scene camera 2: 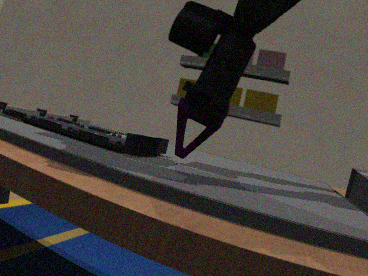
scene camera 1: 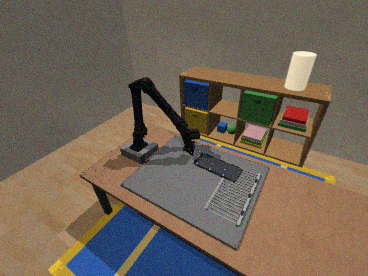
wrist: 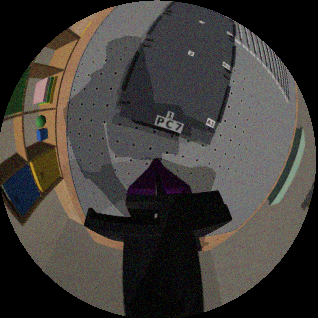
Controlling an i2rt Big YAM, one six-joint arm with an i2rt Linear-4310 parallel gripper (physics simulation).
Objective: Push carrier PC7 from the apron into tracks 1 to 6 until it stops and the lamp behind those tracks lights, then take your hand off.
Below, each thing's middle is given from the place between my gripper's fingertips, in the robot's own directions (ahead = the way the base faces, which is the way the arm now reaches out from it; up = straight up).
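So for the carrier PC7 (scene camera 2: 102,138), my hand is 20 mm to the left of it and still 210 mm short of it.
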